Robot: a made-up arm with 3 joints. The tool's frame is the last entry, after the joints.
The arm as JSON. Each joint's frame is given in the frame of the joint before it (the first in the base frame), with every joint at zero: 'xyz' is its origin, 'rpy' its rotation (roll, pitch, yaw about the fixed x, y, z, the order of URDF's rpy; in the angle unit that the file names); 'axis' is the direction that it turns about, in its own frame. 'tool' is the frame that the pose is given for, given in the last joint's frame.
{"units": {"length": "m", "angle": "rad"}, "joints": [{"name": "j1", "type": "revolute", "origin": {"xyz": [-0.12, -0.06, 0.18], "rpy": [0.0, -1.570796, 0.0]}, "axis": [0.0, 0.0, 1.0]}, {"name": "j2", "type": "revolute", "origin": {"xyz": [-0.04, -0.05, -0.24], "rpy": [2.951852, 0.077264, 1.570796]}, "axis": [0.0, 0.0, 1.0]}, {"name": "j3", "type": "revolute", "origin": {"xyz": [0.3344, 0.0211, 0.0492], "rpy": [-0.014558, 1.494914, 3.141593]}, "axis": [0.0, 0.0, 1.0]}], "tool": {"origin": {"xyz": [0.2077, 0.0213, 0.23], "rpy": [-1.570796, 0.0, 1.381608]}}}
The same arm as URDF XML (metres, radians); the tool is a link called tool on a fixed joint. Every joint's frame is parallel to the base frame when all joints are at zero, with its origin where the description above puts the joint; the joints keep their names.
<robot name="arm">
<joint name="tool_fixed" type="fixed"><parent link="link3"/><child link="tool"/><origin xyz="-0.2 -0.23 -0.06" rpy="0 1.5708 0"/></joint>
<joint name="j3" type="continuous"><parent link="link2"/><child link="link3"/><origin xyz="0.07 0.33 0.03" rpy="0 0 0"/><axis xyz="0 -1 0"/></joint>
<joint name="j2" type="continuous"><parent link="link1"/><child link="link2"/><origin xyz="0.24 -0.05 -0.04" rpy="0 0 0"/><axis xyz="0.979123 -0.075802 0.188604"/></joint>
<joint name="j1" type="continuous"><parent link="base"/><child link="link1"/><origin xyz="-0.12 -0.06 0.18" rpy="0 0 0"/><axis xyz="-1 0 0"/></joint>
<link name="base"/>
<link name="link1"/>
<link name="link2"/>
<link name="link3"/>
<link name="tool"/>
</robot>

